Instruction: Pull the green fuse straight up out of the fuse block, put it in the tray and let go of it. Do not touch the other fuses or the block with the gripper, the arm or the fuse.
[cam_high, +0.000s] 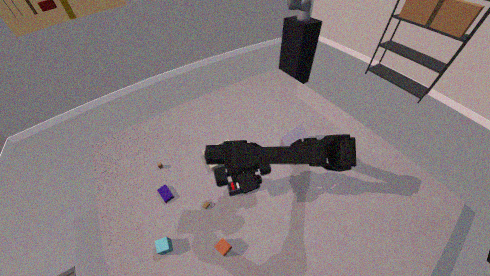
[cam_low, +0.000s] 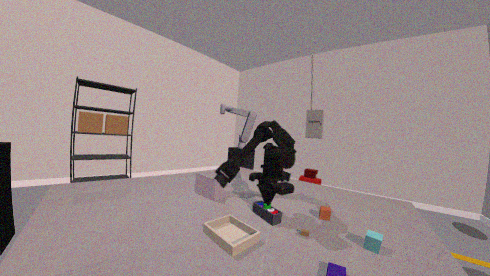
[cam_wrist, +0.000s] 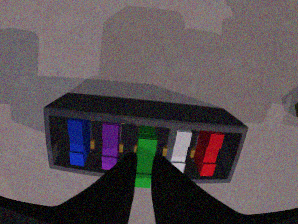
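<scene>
Right now the purple fuse is 20 mm behind my gripper tip, 10 mm to the left of it and 20 mm below it. Round my gripper tip: green fuse 10 mm below; then blue fuse 40 mm behind, 10 mm to the left, 20 mm below; then white fuse 20 mm ahead, 10 mm to the right, 20 mm below.
</scene>
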